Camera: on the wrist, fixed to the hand. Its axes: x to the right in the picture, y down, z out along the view.
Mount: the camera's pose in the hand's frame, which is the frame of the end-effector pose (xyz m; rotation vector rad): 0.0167 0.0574 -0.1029 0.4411 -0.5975 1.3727
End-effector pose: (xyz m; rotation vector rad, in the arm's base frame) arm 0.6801 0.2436 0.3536 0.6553 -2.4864 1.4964
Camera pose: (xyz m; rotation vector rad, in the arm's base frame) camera 0.6311 0.3516 0.3635 0.4985 1.5601 -1.2333
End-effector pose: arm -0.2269 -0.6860 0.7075 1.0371 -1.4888 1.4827
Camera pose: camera -0.2885 -0.5843 0.7039 -0.4248 1.7244 -1.7356
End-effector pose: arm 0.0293 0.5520 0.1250 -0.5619 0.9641 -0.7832
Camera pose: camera -0.0366 0.5651 0.0268 0.3014 0.3995 0.4165
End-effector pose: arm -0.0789 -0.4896 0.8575 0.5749 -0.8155 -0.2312
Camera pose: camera 0.0073 -0.4086 0.8443 0.2331 -1.6825 1.1093
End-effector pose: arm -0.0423 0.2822 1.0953 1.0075 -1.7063 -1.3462
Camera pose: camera 0.0346 0.2334 1.1720 -0.5256 -2.4000 -0.3144
